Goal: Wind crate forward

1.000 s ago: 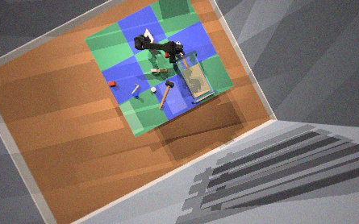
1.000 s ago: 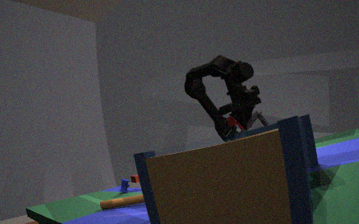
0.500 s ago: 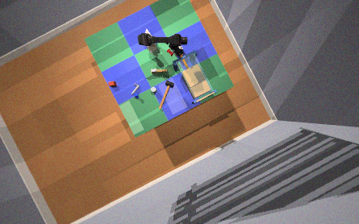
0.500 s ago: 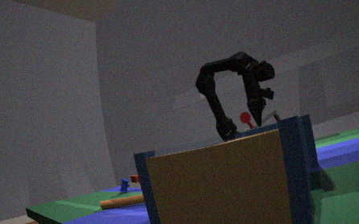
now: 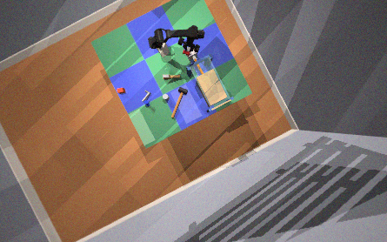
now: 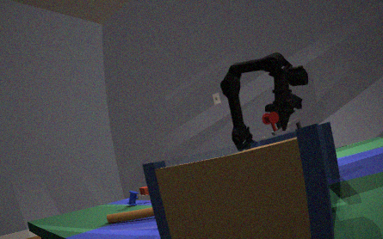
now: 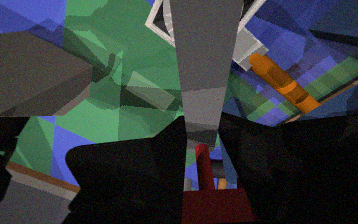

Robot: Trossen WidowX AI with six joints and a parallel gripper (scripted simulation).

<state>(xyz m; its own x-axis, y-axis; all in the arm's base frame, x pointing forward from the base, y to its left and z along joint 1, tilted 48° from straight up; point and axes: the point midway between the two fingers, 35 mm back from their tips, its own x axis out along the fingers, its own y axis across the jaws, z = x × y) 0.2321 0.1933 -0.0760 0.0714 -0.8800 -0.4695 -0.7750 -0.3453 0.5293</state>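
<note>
Now: the red grip 20 mm ahead of my gripper tip, 30 mm to the right of it and 40 mm above it. The rest, counted from my gripper tip: blue-framed guard cubby (360 mm ahead, 30 mm to the left, 100 mm below); then winch (60 mm behind, 50 mm to the left, 140 mm below); then blue piece (150 mm ahead, 620 mm to the right, 150 mm below).
</note>
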